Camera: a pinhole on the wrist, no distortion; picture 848 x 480 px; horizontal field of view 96.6 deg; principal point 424.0 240.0 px. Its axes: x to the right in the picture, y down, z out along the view. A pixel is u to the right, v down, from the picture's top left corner.
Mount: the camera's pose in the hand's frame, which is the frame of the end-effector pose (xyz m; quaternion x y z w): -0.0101 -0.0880 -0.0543 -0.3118 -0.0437 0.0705 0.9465
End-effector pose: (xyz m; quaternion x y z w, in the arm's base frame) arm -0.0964 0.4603 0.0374 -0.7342 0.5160 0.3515 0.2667
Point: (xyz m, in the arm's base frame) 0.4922 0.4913 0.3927
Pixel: behind the camera
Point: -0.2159 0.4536 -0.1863
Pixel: 706.1 269.3
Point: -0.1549 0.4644 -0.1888
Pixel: 754.3 198.9
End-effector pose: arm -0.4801 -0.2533 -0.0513 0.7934 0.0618 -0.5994 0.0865
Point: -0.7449 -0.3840 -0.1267
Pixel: 474.4 153.5
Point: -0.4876 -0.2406 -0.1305
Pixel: 816.0 233.7
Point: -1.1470 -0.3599 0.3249
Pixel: 115.1 89.6
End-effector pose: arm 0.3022 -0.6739 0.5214 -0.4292 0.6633 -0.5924 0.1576
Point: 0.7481 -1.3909 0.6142
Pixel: outside the picture
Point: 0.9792 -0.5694 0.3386
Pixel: 32.4 31.7
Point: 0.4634 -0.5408 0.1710
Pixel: 196.3 442.6
